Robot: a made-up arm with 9 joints. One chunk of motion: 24 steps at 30 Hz.
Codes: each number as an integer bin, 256 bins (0 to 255) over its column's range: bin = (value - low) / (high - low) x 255, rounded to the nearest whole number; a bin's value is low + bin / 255 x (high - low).
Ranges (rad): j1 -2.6..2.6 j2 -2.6..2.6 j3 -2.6..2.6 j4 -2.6..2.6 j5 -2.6..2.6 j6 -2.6..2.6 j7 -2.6..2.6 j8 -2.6..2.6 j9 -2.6..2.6
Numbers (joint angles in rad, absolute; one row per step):
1: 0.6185 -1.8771 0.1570 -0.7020 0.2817 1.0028 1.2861 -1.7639 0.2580
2: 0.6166 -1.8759 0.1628 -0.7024 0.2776 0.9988 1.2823 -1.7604 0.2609
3: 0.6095 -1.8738 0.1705 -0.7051 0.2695 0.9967 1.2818 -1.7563 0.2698
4: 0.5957 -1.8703 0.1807 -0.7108 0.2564 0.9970 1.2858 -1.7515 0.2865
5: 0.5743 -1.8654 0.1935 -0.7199 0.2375 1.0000 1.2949 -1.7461 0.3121
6: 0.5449 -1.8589 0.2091 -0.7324 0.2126 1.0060 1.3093 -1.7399 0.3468
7: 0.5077 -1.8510 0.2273 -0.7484 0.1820 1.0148 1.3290 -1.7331 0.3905
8: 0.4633 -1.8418 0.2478 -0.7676 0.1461 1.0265 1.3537 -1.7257 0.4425
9: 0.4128 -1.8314 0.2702 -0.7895 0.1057 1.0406 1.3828 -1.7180 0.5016
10: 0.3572 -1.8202 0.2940 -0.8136 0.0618 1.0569 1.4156 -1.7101 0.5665
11: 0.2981 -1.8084 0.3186 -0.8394 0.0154 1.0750 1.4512 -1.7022 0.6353
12: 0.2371 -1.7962 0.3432 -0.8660 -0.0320 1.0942 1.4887 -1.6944 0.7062
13: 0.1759 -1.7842 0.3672 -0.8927 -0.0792 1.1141 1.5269 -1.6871 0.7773
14: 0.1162 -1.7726 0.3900 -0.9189 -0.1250 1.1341 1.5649 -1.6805 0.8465
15: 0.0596 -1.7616 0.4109 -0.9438 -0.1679 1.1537 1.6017 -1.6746 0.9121
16: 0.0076 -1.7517 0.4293 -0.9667 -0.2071 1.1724 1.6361 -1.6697 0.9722
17: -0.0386 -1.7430 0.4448 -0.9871 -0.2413 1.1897 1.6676 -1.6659 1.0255
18: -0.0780 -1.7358 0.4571 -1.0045 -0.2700 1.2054 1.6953 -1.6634 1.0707
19: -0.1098 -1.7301 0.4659 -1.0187 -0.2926 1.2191 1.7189 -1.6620 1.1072
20: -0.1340 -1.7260 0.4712 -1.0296 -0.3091 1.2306 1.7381 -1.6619 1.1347
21: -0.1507 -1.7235 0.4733 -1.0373 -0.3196 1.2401 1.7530 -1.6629 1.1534
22: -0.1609 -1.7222 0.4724 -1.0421 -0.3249 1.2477 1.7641 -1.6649 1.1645
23: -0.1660 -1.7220 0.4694 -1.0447 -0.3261 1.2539 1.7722 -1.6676 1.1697
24: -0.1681 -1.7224 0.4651 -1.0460 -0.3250 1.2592 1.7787 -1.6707 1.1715
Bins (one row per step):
1: 158 35 135 93 141 177 191 41 140
2: 158 36 135 93 141 176 190 41 140
3: 157 36 136 93 141 176 190 41 141
4: 157 36 136 93 140 176 191 42 142
5: 156 36 137 92 139 177 191 42 143
6: 154 36 138 92 138 177 192 42 145
7: 152 37 139 91 136 177 193 43 147
8: 150 37 140 90 135 178 194 43 149
9: 148 38 141 89 133 179 195 43 152
10: 145 38 142 88 131 179 197 44 155
11: 142 39 143 86 128 180 199 44 159
12: 139 39 144 85 126 181 201 44 162
13: 136 40 146 84 124 182 202 45 166
14: 133 41 147 82 121 183 204 45 169
15: 130 41 148 81 119 184 206 45 172
16: 128 42 149 80 117 185 208 46 175
17: 126 42 149 79 116 186 209 46 178
18: 124 42 150 78 114 187 211 46 180
19: 122 43 150 78 113 187 212 46 182
20: 121 43 151 77 112 188 213 46 183
21: 120 43 151 77 112 188 213 46 184
22: 120 43 151 76 112 189 214 46 185
23: 119 43 151 76 112 189 214 46 185
24: 119 43 150 76 112 189 215 46 185

